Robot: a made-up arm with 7 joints.
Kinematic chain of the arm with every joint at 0, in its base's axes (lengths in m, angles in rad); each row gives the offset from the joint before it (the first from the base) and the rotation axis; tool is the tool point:
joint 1: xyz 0 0 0 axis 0 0.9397 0.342
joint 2: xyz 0 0 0 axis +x
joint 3: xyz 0 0 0 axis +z
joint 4: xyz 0.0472 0 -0.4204 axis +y
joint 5: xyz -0.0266 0 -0.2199 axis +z
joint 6: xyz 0 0 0 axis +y
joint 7: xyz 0 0 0 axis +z
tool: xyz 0 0 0
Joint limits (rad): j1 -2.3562..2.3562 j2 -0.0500..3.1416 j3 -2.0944..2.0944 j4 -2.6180..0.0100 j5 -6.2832..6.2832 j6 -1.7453..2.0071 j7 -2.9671..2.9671
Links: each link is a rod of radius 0.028 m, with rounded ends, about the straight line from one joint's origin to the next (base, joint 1, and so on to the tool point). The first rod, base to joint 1, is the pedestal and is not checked.
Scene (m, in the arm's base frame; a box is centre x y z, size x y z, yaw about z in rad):
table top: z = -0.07
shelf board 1: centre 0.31 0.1 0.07 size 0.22 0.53 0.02 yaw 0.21
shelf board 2: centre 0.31 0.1 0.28 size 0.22 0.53 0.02 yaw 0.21
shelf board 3: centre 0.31 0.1 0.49 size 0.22 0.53 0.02 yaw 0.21
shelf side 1: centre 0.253 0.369 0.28 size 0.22 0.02 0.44 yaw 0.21
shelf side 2: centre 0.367 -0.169 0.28 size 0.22 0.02 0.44 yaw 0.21
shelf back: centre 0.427 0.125 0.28 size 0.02 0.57 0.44 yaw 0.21
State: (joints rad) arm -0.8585 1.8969 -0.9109 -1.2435 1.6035 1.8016 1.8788
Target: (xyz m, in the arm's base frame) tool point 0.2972 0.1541 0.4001
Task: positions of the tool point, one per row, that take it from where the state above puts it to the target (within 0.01 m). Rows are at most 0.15 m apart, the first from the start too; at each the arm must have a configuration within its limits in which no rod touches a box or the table.
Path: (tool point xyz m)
1: 0.1678 0.4502 0.2295
2: 0.0676 0.4021 0.2639
3: 0.0483 0.3274 0.3314
4: 0.0660 0.2279 0.3829
5: 0.1149 0.1153 0.4001
6: 0.2068 0.1309 0.4117
7: 0.2972 0.1541 0.4001

